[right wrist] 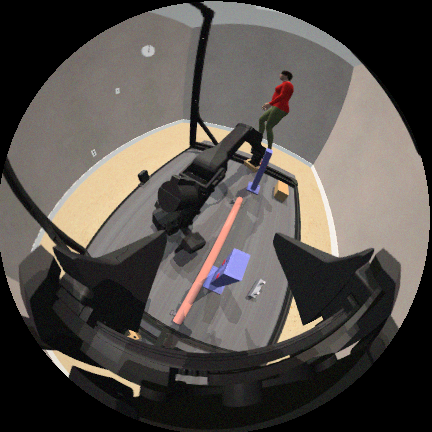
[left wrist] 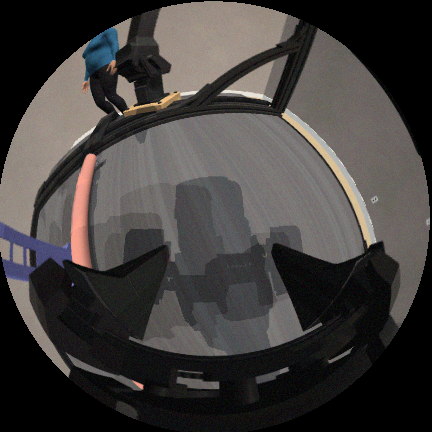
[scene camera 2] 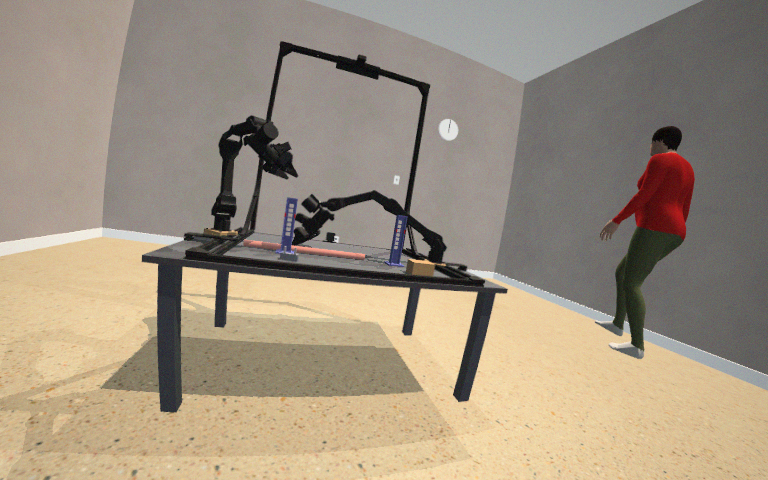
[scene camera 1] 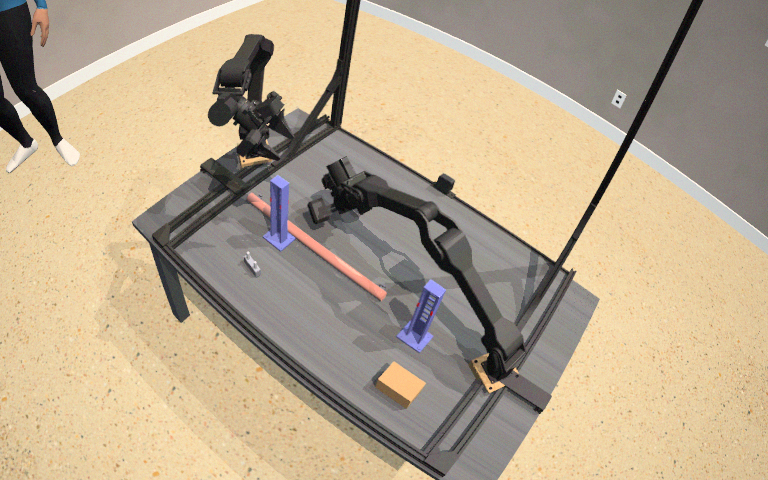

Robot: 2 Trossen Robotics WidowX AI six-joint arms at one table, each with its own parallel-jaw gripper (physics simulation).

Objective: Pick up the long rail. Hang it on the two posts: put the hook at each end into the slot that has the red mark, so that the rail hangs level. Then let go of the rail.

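Frame: origin at the left arm's base, x back, y right, z up, level; millimetres.
Seen in the pictures: left gripper, fingertip midpoint: (right wrist: 167, 240) (left wrist: 221, 250) (scene camera 2: 295, 244) (scene camera 1: 334, 206); right gripper, fingertip midpoint: (right wrist: 221, 237) (scene camera 2: 292, 177) (scene camera 1: 286, 148); left arm's base at its link origin: (right wrist: 254, 162) (scene camera 2: 435, 262) (scene camera 1: 496, 369); right arm's base at its link origin: (left wrist: 151, 98) (scene camera 2: 221, 230).
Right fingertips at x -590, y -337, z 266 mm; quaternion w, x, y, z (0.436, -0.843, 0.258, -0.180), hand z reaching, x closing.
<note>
Offsets run from my right fingertips to a thing's top centre.
The long pink rail {dy +56, dx +74, dz -265 mm} (scene camera 1: 334, 260) (scene camera 2: 334, 253) (left wrist: 82, 215) (right wrist: 221, 240) lies on the table, passing behind one blue post {dy -23, dx +27, dz -78 mm} (scene camera 1: 279, 209) (scene camera 2: 289, 223) (right wrist: 236, 265). A small hook shows at each end. The other blue post {dy +196, dx +420, dz -78 mm} (scene camera 1: 419, 316) (scene camera 2: 398, 240) (right wrist: 261, 170) stands beyond the rail's near right end in scene camera 1. Both are upright, with slots and red marks. My left gripper (scene camera 1: 328, 208) (scene camera 2: 301, 233) (left wrist: 221, 250) is open and empty, low over the table behind the rail. My right gripper (scene camera 1: 284, 148) (scene camera 2: 291, 174) (right wrist: 221, 237) is open and empty, high near its own base.
An orange block {dy +97, dx +537, dz -241 mm} (scene camera 1: 400, 384) (scene camera 2: 420, 267) (right wrist: 281, 190) lies near the right post. A small grey two-peg piece {dy -122, dx +103, dz -244 mm} (scene camera 1: 252, 264) (right wrist: 257, 289) lies near the left post. A black frame upright (scene camera 1: 344, 67) rises at the table's far side. A small black camera (scene camera 1: 445, 183) sits at the far edge.
</note>
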